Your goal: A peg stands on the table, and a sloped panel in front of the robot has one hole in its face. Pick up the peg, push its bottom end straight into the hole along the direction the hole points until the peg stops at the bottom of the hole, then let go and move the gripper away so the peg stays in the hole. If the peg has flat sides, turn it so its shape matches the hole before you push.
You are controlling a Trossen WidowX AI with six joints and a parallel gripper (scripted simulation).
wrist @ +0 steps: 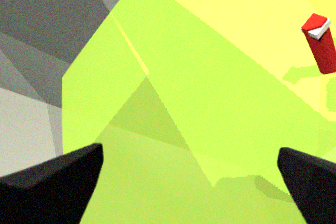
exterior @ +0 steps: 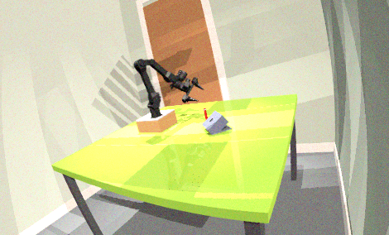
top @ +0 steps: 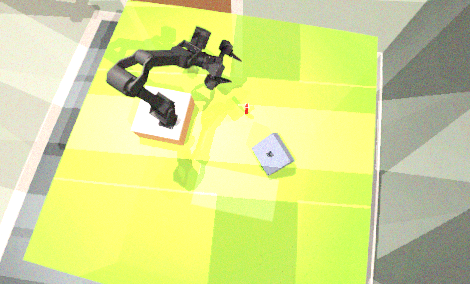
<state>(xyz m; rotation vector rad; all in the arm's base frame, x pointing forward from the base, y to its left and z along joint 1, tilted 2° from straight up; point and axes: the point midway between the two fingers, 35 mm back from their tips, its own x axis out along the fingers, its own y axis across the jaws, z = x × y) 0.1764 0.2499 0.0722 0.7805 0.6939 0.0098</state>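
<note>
The red peg lies 10 cm to the right of my gripper tip, 9 cm below it and 7 cm ahead of it. The rest, counted from my gripper tip: sloped panel 25 cm to the right, 23 cm ahead, 11 cm below.
</note>
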